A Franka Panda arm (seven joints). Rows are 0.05 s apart.
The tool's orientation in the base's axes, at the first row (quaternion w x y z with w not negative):
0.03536 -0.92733 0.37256 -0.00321
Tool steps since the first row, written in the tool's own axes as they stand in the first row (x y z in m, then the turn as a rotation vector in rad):
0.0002 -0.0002 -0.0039 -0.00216 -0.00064 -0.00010
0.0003 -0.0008 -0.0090 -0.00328 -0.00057 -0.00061
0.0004 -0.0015 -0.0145 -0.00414 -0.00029 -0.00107
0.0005 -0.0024 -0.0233 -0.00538 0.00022 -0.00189
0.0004 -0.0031 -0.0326 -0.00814 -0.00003 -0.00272
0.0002 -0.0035 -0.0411 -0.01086 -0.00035 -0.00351
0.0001 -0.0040 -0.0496 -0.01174 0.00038 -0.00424
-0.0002 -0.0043 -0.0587 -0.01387 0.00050 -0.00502
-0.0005 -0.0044 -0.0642 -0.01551 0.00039 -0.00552
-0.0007 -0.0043 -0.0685 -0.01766 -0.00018 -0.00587
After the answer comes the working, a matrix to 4 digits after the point.
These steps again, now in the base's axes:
0.0002 -0.0002 0.0039 -0.00112 0.00195 0.00019
0.0005 -0.0002 0.0090 -0.00200 0.00264 0.00071
0.0009 -0.0001 0.0146 -0.00282 0.00300 0.00117
0.0013 -0.0001 0.0234 -0.00410 0.00344 0.00198
0.0014 -0.0001 0.0327 -0.00595 0.00548 0.00288
0.0012 -0.0002 0.0412 -0.00772 0.00754 0.00375
0.0012 -0.0003 0.0497 -0.00888 0.00757 0.00444
0.0009 -0.0005 0.0588 -0.01053 0.00891 0.00526
0.0006 -0.0005 0.0643 -0.01165 0.01009 0.00580
0.0003 -0.0007 0.0686 -0.01282 0.01197 0.00623

The tool's axes in the first row as the columns of a matrix, in the base's axes (rounded; the answer above uses it unrounded):
0.7224 -0.6907 0.0323
-0.6912 -0.7199 0.0632
-0.0204 -0.0680 -0.9975

